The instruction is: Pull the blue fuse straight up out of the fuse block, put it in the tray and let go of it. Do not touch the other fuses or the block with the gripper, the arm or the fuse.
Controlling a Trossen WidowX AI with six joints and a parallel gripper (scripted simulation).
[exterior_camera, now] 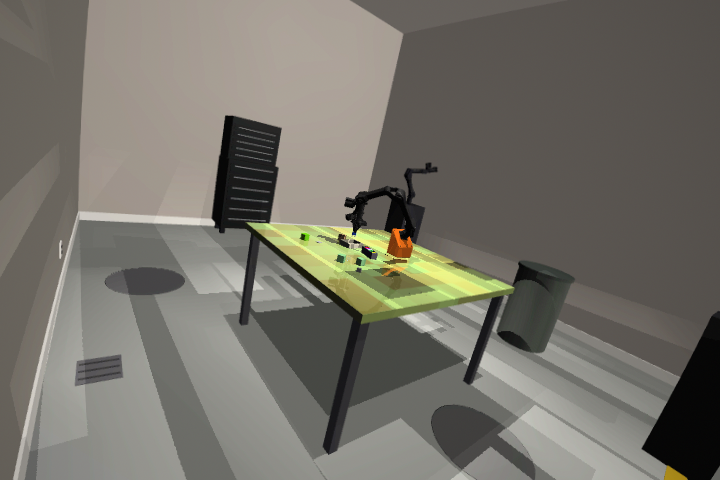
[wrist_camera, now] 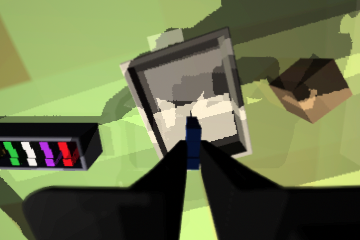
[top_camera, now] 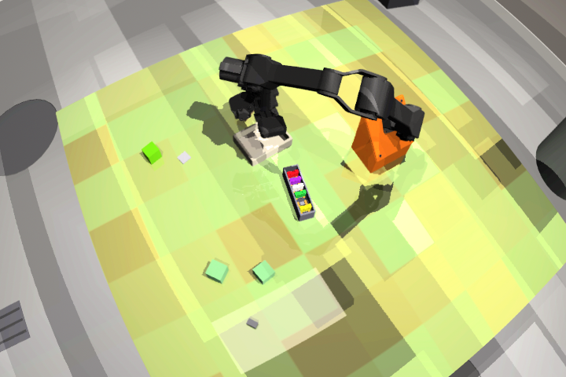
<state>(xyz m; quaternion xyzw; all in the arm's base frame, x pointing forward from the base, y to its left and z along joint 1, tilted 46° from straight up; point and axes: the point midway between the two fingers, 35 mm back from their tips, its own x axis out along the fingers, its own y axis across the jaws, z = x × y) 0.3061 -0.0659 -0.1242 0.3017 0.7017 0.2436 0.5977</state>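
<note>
The cream tray lies 9 cm below my gripper tip. From my gripper tip the other things lie so: red fuse: 3 cm behind, 13 cm to the left, 7 cm below; green fuse: 2 cm behind, 19 cm to the left, 7 cm below; blue fuse: 1 cm below.
</note>
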